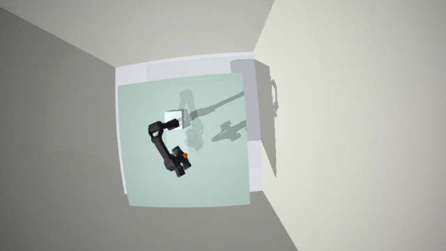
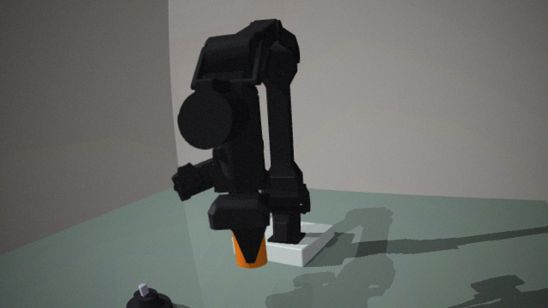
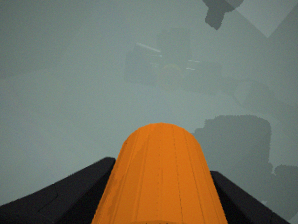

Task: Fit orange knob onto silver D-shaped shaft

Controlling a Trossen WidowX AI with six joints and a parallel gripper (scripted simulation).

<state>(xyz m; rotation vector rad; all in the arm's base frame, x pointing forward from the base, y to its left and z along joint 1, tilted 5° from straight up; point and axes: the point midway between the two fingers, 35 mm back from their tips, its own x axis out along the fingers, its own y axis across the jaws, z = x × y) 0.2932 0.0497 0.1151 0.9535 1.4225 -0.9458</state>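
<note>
Now: the dark round pedestal 20 mm ahead of my gripper tip, 200 mm to the right of it and 110 mm below it. From my gripper tip the other things lie so: orange knob 30 mm above.
</note>
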